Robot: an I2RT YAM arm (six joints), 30 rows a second.
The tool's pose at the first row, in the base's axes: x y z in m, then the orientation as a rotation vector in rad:
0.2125, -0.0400, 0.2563, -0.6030, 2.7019, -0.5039
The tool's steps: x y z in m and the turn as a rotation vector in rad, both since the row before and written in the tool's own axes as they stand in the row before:
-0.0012, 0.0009, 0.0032, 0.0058, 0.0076, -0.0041
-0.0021, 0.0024, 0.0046, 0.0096, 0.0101, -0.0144
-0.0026, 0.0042, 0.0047, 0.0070, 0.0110, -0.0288
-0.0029, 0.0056, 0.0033, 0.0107, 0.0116, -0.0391
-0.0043, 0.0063, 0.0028, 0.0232, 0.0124, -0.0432
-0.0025, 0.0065, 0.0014, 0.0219, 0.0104, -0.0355
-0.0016, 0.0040, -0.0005, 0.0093, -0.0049, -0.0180
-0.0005, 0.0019, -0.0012, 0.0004, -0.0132, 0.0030
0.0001, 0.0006, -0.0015, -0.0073, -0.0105, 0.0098
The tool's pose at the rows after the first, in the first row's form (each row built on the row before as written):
0.2144, -0.0395, 0.2534, -0.6064, 2.7059, -0.5159
0.2171, -0.0378, 0.2488, -0.6228, 2.7088, -0.5367
0.2196, -0.0344, 0.2434, -0.6599, 2.7109, -0.5581
0.2212, -0.0294, 0.2386, -0.7104, 2.7091, -0.5873
0.2233, -0.0230, 0.2340, -0.7635, 2.6998, -0.6343
0.2231, -0.0171, 0.2300, -0.8064, 2.6896, -0.6767
0.2224, -0.0131, 0.2286, -0.8298, 2.6759, -0.6899
0.2215, -0.0110, 0.2287, -0.8272, 2.6647, -0.6819
0.2206, -0.0101, 0.2297, -0.8168, 2.6617, -0.6640

